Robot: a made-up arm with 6 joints. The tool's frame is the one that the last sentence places.
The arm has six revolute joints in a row. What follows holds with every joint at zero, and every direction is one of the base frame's. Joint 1 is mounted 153.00 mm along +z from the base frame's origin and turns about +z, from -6.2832 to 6.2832 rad. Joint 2 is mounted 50.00 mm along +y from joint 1 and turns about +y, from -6.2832 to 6.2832 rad. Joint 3 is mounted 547.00 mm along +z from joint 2 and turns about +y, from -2.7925 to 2.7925 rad. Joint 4 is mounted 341.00 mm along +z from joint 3 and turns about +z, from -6.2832 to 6.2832 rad. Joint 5 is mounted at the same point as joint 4 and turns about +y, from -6.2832 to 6.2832 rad. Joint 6 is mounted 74.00 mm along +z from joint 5 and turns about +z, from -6.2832 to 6.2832 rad. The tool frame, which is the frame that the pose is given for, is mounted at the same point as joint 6; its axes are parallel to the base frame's.
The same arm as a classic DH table. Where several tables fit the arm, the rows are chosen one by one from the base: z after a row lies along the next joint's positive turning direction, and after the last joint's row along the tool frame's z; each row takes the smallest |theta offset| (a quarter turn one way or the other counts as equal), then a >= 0, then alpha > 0; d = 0 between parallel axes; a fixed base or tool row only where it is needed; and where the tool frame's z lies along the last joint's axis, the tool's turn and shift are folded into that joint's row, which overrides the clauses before.
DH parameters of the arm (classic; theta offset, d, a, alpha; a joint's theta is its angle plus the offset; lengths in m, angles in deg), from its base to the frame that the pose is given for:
joint 1: 0.00 0.1530 0.0000 -90.00
joint 2: -90.00 0.0000 0.5470 0.00
joint 3: 90.00 0.0500 0.0000 90.00
joint 4: 0.00 0.3410 0.0000 -90.00
joint 5: 0.00 0.0000 0.0000 90.00
joint 6: 0.00 0.0740 0.0000 0.00
Joint limits (deg, base to tool): -360.00..360.00 -360.00..360.00 -160.00..160.00 -360.00..360.00 -360.00..360.00 -360.00..360.00

